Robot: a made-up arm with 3 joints.
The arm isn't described. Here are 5 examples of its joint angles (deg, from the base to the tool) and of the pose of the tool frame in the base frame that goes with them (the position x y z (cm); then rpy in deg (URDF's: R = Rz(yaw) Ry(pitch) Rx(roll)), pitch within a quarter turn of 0, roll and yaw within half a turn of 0).
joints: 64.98 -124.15 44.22
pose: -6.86 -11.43 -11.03 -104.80 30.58 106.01
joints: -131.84 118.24 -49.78
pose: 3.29 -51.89 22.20 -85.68 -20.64 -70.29
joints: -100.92 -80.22 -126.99
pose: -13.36 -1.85 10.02 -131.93 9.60 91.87
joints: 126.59 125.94 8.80
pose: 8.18 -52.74 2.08 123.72 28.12 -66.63
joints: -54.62 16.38 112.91
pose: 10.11 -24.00 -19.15 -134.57 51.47 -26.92
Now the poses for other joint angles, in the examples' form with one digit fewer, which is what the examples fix.
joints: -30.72 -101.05 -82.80
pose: -9.0 -2.5 4.0 113.1 -5.6 99.5
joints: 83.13 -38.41 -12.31
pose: 5.2 -9.6 28.5 -66.7 -51.1 81.4
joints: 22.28 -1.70 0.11
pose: 25.6 -23.4 17.6 -0.8 -22.3 1.8
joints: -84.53 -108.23 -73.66
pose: -9.2 -3.3 16.7 157.9 -18.1 91.8
